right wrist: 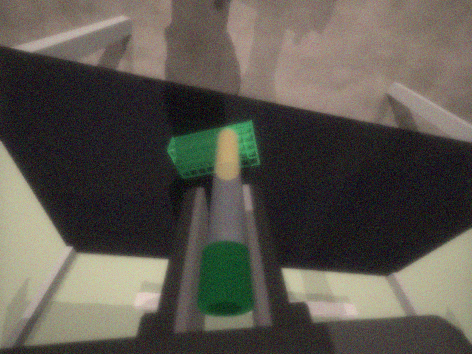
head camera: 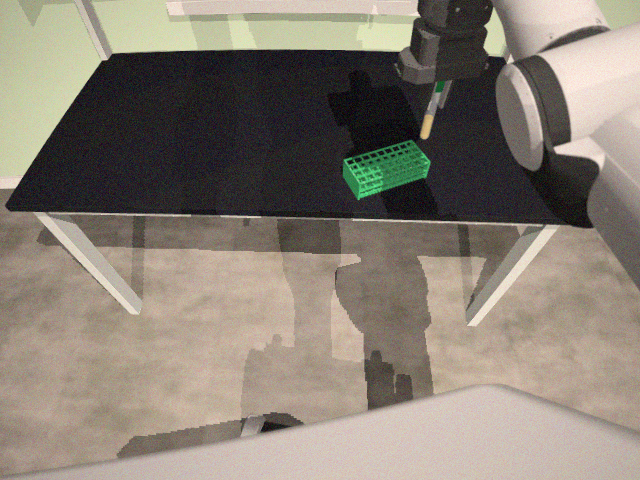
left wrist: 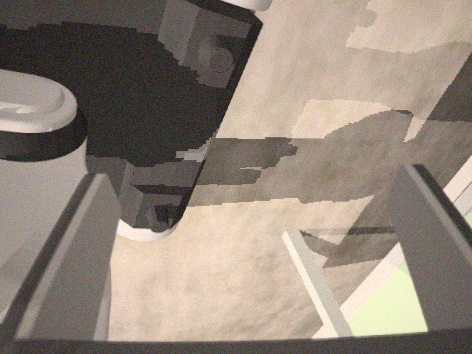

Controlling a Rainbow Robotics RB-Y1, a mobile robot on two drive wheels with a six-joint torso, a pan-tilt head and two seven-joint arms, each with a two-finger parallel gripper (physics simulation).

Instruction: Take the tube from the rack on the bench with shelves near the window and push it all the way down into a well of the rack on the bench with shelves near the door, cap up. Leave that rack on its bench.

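Places are measured from the robot's base along level axes (x ahead, y left, z up), in metres.
Pixels of known places: left gripper, fingertip midpoint: [left wrist: 253,187]; right gripper, fingertip midpoint: [right wrist: 224,198] [head camera: 432,105].
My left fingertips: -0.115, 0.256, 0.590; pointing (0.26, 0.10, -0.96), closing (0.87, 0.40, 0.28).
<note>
For each thing: its top centre in the pictures, then the offset to it from my left fingertips, as dx, dy, dz. "spot": a spot on its surface instead. Level surfaces: height alone.
- green wire rack at its top centre: [right wrist: 215,157] [head camera: 387,160] +0.740, -0.287, +0.229
- black bench top at its surface level: dz +0.172
- tube at its top centre: [right wrist: 225,309] [head camera: 439,76] +0.522, -0.326, +0.601
- white bench leg at a spot on its surface: [left wrist: 317,285] spot: +0.727, -0.733, -0.346
A green wire rack [head camera: 385,170] [right wrist: 200,152] stands on the black bench top [head camera: 180,134] [right wrist: 350,190], right of its middle in the head view. My right gripper [head camera: 442,95] [right wrist: 224,198] is shut on the tube, above the bench and beyond the rack's right end in the head view. The tube [head camera: 426,125] [right wrist: 228,205] has a green cap at the gripper and a yellow lower end pointing down, slightly tilted, apart from the rack in the head view. My left gripper [left wrist: 253,187] is open and empty, above the floor in the left wrist view.
White bench legs [head camera: 93,266] [head camera: 509,279] stand below the bench's front edge. A white rail [head camera: 294,7] runs behind the bench top. The robot's dark base [left wrist: 125,100] fills the upper left of the left wrist view, with a white bench leg [left wrist: 317,285] at the lower right.
</note>
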